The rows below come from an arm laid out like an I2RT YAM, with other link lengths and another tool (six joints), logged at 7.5 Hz.
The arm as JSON. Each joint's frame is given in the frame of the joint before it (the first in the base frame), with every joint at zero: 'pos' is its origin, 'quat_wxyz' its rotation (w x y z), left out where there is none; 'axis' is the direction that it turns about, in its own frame. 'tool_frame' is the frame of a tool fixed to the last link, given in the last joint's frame.
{
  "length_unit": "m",
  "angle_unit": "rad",
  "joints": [
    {
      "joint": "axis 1",
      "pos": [
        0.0,
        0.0,
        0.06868
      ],
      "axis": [
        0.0,
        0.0,
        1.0
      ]
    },
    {
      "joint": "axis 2",
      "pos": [
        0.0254,
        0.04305,
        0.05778
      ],
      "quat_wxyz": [
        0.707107,
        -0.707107,
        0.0,
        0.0
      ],
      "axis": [
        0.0,
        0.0,
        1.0
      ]
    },
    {
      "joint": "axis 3",
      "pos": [
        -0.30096,
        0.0,
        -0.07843
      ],
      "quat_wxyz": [
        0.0,
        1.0,
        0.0,
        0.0
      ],
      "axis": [
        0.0,
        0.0,
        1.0
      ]
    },
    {
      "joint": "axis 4",
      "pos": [
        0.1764,
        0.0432,
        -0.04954
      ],
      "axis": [
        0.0,
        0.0,
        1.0
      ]
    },
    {
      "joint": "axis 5",
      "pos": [
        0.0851,
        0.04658,
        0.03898
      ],
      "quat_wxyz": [
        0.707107,
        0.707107,
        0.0,
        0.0
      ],
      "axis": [
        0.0,
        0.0,
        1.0
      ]
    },
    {
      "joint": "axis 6",
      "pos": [
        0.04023,
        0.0,
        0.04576
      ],
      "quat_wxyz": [
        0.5,
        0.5,
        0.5,
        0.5
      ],
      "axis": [
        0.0,
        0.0,
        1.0
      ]
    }
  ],
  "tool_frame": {
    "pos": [
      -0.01,
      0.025,
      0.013
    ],
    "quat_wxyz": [
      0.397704,
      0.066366,
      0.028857,
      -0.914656
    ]
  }
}
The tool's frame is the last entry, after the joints.
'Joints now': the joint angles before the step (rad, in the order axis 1, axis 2, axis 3, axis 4, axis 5, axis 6). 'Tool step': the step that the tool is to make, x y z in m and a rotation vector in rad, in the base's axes. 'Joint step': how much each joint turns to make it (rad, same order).
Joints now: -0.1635, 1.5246, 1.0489, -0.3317, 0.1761, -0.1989
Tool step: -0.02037, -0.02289, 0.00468, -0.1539, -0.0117, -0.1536
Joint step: -0.0636, -0.0603, -0.0565, 0.0489, 0.1686, -0.0435
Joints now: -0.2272, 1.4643, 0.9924, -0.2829, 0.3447, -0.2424
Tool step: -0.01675, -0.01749, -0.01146, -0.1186, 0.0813, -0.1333
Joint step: -0.0503, -0.0019, -0.0656, 0.0320, 0.1537, -0.0427
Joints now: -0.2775, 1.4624, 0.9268, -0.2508, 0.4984, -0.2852
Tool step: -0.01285, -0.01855, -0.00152, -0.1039, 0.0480, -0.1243
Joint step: -0.0618, 0.0000, -0.0282, 0.0369, 0.1244, -0.0430
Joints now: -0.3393, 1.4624, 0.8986, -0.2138, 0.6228, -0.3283
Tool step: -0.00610, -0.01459, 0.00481, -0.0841, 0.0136, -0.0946
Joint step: -0.0465, 0.0027, -0.0008, 0.0424, 0.0923, -0.0351
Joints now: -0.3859, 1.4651, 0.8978, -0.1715, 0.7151, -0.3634
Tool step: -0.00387, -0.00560, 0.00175, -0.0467, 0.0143, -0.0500
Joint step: -0.0167, -0.0001, -0.0069, 0.0245, 0.0572, -0.0191
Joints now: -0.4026, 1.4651, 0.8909, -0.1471, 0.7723, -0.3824
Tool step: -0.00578, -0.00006, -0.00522, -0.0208, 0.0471, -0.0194
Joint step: -0.0020, -0.0001, -0.0301, 0.0115, 0.0381, -0.0233
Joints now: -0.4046, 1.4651, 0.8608, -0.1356, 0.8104, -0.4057
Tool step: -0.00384, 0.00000, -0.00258, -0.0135, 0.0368, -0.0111
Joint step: -0.0011, 0.0000, -0.0148, 0.0003, 0.0256, -0.0190
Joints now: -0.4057, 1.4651, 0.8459, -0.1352, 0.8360, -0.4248
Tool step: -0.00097, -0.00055, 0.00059, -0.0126, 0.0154, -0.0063
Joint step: -0.0004, 0.0000, -0.0007, 0.0014, 0.0164, -0.0133
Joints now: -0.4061, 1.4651, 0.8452, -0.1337, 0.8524, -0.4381
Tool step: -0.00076, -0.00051, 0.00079, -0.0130, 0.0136, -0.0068
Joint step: 0.0000, 0.0000, -0.0001, 0.0019, 0.0168, -0.0122
